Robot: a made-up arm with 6 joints.
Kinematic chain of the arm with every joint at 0, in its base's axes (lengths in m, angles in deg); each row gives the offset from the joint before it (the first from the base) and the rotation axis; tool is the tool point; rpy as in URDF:
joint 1: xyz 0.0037 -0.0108 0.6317 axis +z
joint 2: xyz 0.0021 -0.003 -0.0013 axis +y
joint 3: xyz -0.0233 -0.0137 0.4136 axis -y
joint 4: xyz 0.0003 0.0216 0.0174 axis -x
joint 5: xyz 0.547 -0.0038 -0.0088 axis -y
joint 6: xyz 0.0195 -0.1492 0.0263 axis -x
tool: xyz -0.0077 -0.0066 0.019 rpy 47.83 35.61 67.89
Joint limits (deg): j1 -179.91..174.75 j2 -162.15..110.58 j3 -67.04..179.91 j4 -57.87..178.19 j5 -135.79..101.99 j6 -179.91..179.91
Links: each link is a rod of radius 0.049 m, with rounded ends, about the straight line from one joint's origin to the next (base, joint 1, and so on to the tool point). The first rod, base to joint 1, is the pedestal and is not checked.
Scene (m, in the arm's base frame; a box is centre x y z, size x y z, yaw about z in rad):
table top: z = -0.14
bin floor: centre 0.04 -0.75 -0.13 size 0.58 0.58 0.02 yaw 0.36
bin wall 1: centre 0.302 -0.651 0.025 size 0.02 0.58 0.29 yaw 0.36
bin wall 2: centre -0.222 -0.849 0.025 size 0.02 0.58 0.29 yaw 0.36
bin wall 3: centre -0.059 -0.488 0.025 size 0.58 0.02 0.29 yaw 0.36
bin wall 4: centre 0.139 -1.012 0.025 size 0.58 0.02 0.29 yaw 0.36
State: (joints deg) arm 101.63 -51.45 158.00 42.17 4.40 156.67
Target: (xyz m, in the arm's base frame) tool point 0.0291 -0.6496 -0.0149
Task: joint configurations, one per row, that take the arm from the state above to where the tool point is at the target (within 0.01 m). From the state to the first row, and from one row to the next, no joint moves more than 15 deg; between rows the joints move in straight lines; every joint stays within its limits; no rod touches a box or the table.
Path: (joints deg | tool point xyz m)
1: 97.18 -64.76 150.67 42.56 3.49 156.68 | 0.1948 -0.7636 0.3690
2: 92.73 -78.08 143.34 42.95 2.59 156.69 | 0.1343 -0.7558 0.2375
3: 88.28 -91.39 136.01 43.34 1.68 156.70 | 0.0770 -0.7175 0.1077
4: 83.83 -104.71 128.69 43.73 0.78 156.71 | 0.0291 -0.6495 -0.0149

